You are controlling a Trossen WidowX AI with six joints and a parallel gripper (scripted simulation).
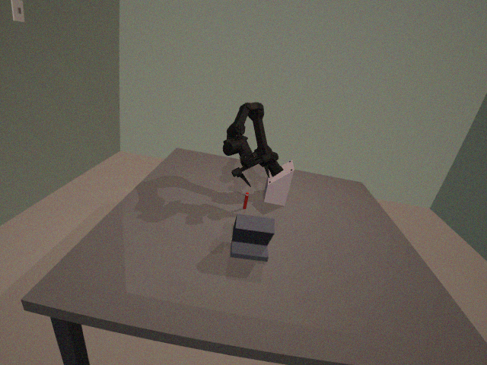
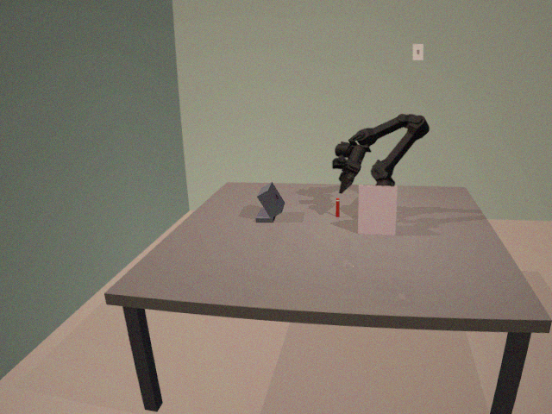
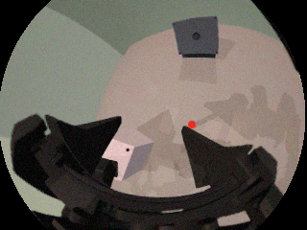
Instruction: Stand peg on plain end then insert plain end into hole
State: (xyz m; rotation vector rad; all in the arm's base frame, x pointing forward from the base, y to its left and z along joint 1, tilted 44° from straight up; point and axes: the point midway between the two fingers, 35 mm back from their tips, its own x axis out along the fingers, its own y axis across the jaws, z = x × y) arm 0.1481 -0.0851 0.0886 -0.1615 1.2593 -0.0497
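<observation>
My gripper tip is 8 cm above the red peg, 5 cm to the left of it and 2 cm short of it. Also, from my gripper tip: blue-grey sloped panel (30 cm ahead, 5 cm below, 4 cm to the right).
</observation>
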